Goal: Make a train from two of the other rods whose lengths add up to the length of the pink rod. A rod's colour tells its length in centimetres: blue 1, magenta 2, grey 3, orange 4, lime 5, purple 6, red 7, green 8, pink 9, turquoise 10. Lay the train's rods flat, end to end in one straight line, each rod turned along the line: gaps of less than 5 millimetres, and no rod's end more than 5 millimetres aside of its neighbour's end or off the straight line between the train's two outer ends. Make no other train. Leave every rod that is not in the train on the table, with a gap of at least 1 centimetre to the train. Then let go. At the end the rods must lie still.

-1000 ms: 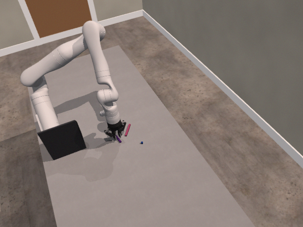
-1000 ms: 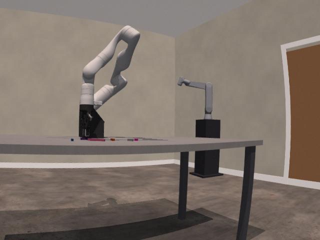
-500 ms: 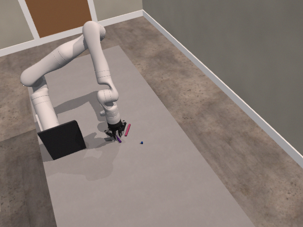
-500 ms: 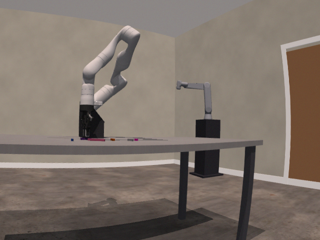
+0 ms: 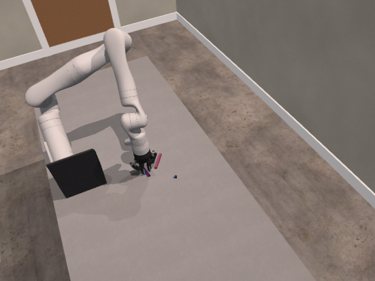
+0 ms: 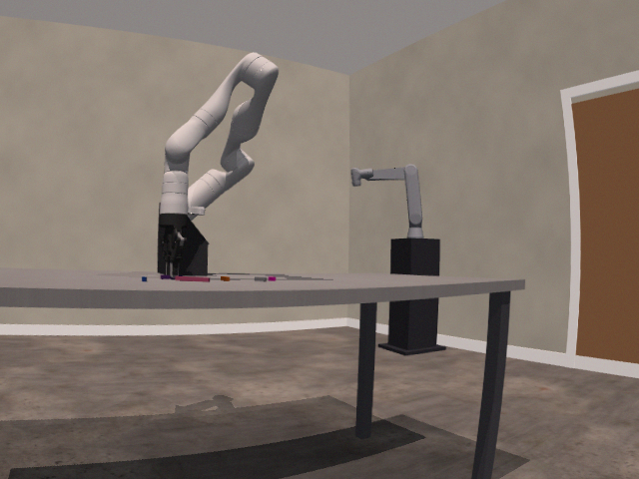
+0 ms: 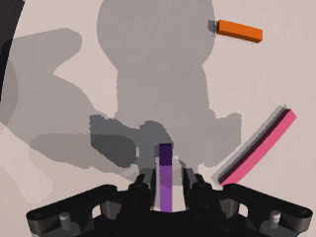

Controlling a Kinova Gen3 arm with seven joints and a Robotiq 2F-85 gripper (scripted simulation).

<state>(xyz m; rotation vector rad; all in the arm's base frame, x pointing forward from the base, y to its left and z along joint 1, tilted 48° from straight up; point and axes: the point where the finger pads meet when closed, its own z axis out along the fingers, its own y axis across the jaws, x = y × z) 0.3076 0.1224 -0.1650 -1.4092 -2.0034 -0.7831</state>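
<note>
Right now my hand is 2 cm above the purple rod. Also, from my hand: orange rod (2 cm ahead, 14 cm to the left, 2 cm below); then blue rod (12 cm ahead, 8 cm to the right, 2 cm below); then pink rod (7 cm ahead, 4 cm to the left, 2 cm below).
</note>
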